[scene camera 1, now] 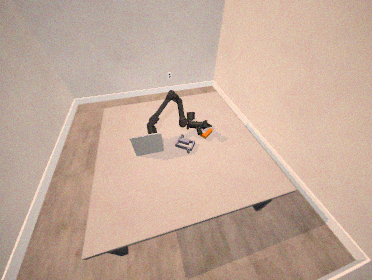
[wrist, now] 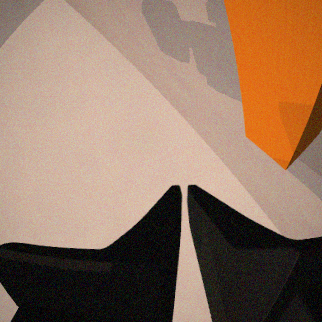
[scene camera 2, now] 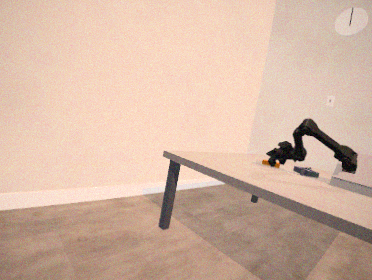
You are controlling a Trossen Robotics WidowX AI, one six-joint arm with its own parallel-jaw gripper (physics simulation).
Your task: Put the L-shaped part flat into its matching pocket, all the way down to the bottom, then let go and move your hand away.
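Note:
The orange L-shaped part lies on the table beside my gripper's fingertips. In the wrist view it is at the upper right, ahead of the fingers and cut off by the frame's edge. My gripper is shut, its two black fingertips almost touching with a thin gap and no part between them. It is low over the table. The grey-violet block with the pocket stands on the table between the arm's base and the part. The pocket's inside is too small to make out.
A light grey upright panel stands near the arm's base, left of the block in the first scene view. The table has its edge in view in both scene views. The arm arches above the table behind the block.

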